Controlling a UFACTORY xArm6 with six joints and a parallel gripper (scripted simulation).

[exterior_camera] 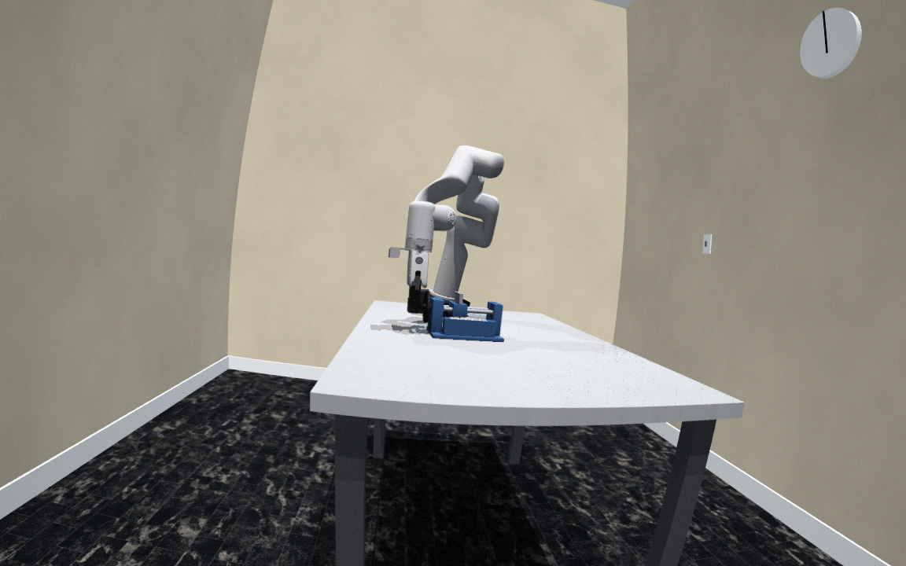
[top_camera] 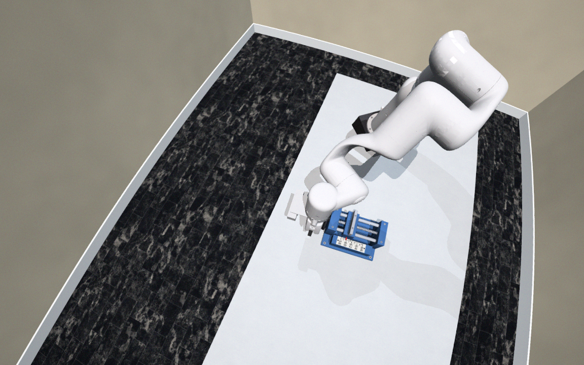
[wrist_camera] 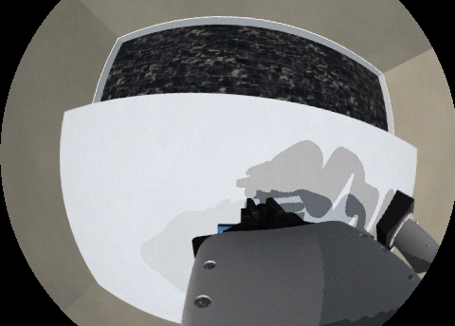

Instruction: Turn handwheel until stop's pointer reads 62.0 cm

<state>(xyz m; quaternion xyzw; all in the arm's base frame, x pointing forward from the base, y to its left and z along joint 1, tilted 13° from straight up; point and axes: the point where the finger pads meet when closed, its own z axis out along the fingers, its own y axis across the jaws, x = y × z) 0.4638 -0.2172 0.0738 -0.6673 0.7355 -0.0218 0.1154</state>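
The handwheel lies 10 mm behind my hand and 20 mm to the left of it. From my hand the other things lie so: stop (10 mm behind, 130 mm to the left, 10 mm above).
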